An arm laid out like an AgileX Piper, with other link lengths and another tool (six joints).
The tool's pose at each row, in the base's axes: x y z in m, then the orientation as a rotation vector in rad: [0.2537, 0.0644, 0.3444, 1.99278, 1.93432, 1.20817]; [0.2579, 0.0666, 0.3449, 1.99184, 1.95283, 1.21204]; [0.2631, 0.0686, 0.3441, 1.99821, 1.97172, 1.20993]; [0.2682, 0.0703, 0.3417, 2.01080, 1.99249, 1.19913]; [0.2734, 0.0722, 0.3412, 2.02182, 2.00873, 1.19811]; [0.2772, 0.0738, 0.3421, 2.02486, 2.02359, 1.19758]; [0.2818, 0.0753, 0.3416, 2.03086, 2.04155, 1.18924]
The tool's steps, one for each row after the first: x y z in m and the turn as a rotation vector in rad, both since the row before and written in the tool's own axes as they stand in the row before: [0.0016, 0.0032, 0.0031, 0.01128, 0.01046, -0.00333]; [0.0007, 0.0033, 0.0045, 0.01582, 0.00768, 0.00049]; [-0.0004, 0.0025, 0.0053, 0.02128, 0.00367, 0.00286]; [0.0007, 0.0037, 0.0041, 0.01586, 0.00814, 0.00435]; [0.0013, 0.0034, 0.0022, 0.01135, 0.00658, -0.00063]; [0.0004, 0.0034, 0.0035, 0.01604, 0.00326, -0.00037]
